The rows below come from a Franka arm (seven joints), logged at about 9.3 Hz.
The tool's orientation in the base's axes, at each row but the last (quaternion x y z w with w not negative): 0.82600 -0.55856 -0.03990 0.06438; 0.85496 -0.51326 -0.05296 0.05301; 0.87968 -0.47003 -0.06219 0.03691; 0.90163 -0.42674 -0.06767 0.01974
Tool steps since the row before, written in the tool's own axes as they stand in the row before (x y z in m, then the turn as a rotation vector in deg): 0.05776 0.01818 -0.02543 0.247 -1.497 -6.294; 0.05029 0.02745 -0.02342 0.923 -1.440 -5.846; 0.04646 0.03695 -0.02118 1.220 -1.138 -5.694; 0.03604 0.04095 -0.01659 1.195 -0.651 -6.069
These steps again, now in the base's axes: 0.00836 -0.05871 0.02823 2.333 0.710 5.997; 0.00297 -0.05640 0.02532 2.535 0.070 5.538; -0.00176 -0.05902 0.02205 2.428 -0.346 5.403; -0.00651 -0.05420 0.01646 2.091 -0.644 5.822
